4 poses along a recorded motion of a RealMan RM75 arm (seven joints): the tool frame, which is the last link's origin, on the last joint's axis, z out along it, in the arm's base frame.
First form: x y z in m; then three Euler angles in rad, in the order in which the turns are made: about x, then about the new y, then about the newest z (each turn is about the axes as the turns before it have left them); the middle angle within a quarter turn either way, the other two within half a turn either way.
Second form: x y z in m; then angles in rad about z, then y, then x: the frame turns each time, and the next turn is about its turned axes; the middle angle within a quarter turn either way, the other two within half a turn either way. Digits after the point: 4 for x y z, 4 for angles.
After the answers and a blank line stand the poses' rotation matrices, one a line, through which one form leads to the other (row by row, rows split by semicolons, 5 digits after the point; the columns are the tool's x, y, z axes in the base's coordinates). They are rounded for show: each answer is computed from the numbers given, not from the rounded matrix.
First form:
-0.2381 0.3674 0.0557 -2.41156 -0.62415 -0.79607
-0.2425 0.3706 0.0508 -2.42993 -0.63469 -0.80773
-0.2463 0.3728 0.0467 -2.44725 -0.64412 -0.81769
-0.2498 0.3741 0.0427 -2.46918 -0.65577 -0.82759
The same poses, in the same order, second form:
-0.2381 0.3674 0.0557 0.9567 -0.1728 -2.2317
-0.2425 0.3706 0.0508 0.9716 -0.1624 -2.2369
-0.2463 0.3728 0.0467 0.9846 -0.1518 -2.2416
-0.2498 0.3741 0.0427 0.9988 -0.1363 -2.2470

0.56763 0.57988 -0.58441; 0.80513 -0.24274 0.54116; 0.17195 -0.77770 -0.60466
0.55654 0.58197 -0.59293; 0.81494 -0.24352 0.52591; 0.16167 -0.77589 -0.60980
0.54687 0.58338 -0.60049; 0.82344 -0.24523 0.51167; 0.15124 -0.77429 -0.61449
0.53630 0.58358 -0.60977; 0.83302 -0.24970 0.49368; 0.13584 -0.77271 -0.62005

